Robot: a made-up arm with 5 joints.
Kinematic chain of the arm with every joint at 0, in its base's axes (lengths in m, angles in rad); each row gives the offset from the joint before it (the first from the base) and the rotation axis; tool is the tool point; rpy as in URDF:
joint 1: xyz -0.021 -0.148 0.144 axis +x
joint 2: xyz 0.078 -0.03 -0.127 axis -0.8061 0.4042 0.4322
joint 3: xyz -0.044 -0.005 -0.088 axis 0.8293 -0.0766 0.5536
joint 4: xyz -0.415 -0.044 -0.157 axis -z
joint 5: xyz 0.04 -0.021 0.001 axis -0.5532 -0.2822 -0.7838
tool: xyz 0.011 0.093 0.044 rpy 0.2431 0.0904 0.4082
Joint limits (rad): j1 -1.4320..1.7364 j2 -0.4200..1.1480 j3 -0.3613..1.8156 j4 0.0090..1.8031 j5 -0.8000..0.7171
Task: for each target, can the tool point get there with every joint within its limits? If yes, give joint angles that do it. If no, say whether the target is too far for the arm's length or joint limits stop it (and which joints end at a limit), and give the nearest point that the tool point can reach.
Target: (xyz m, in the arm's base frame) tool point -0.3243 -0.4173 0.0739
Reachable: yes | joints -0.4173 0.7055 -0.1045 0.3053 0.2858
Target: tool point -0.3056 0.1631 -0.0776
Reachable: yes | joints 1.0534 -0.2545 -0.1483 1.3362 0.4330
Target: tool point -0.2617 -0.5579 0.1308
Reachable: yes | joints -0.8733 0.3976 0.9283 0.9950 0.3031
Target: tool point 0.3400 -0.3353 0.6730
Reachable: no: joint limits stop it (at a limit: joint 2, joint 5) | nearest point -0.1620 -0.3112 0.6050 | short by 0.507 m
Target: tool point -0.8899 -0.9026 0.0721
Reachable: no: too far | nearest point -0.3479 -0.5773 0.1031 | short by 0.633 m
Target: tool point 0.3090 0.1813 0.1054
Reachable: no: joint limits stop it (at a limit: joint 2, joint 3, joint 5) | nearest point -0.1061 0.3829 0.0818 | short by 0.462 m
